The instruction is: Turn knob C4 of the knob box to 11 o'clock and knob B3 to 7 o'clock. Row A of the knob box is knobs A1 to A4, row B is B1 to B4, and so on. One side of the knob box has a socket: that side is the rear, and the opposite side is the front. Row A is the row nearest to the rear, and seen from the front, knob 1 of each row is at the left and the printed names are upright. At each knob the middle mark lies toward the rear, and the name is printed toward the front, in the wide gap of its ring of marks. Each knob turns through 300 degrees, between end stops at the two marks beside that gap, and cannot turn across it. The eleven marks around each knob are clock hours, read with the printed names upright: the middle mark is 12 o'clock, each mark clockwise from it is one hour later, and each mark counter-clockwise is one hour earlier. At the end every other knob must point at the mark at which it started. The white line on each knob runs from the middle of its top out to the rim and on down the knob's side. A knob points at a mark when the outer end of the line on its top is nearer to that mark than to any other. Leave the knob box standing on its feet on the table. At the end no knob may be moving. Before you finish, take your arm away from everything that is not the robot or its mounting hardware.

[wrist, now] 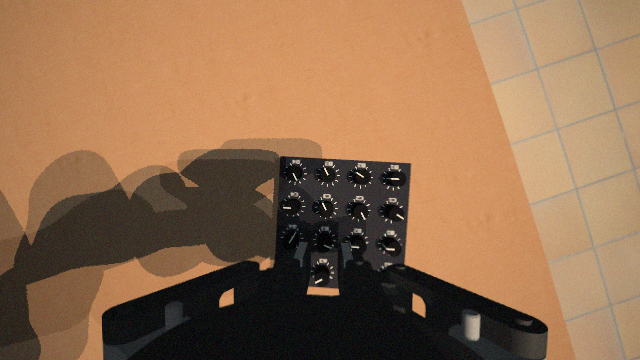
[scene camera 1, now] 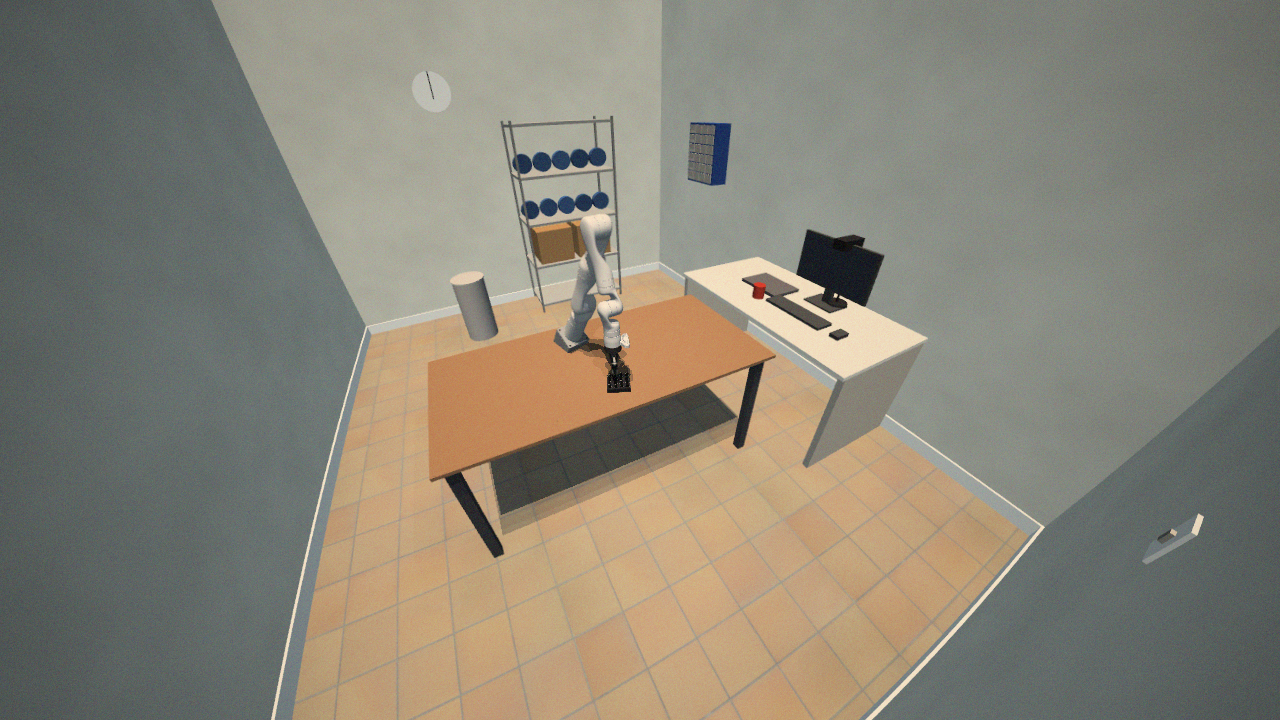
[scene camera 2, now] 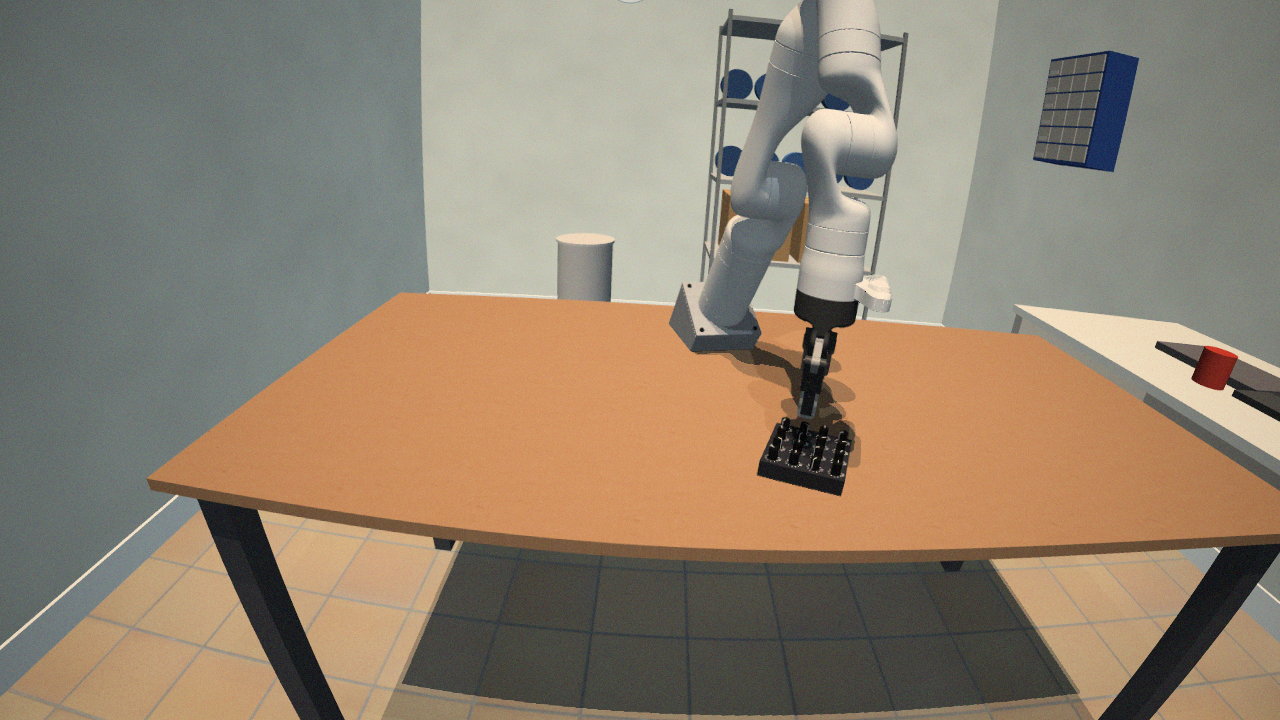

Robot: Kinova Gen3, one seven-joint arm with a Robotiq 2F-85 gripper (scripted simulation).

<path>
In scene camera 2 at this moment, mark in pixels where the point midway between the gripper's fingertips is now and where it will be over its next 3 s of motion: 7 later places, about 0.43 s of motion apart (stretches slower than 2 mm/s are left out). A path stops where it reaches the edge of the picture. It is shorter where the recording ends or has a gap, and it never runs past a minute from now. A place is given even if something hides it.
The gripper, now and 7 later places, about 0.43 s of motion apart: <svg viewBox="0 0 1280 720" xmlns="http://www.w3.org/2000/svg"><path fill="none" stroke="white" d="M806 412L806 410L806 409L806 405L806 402L807 400L808 398L808 398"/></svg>
</path>
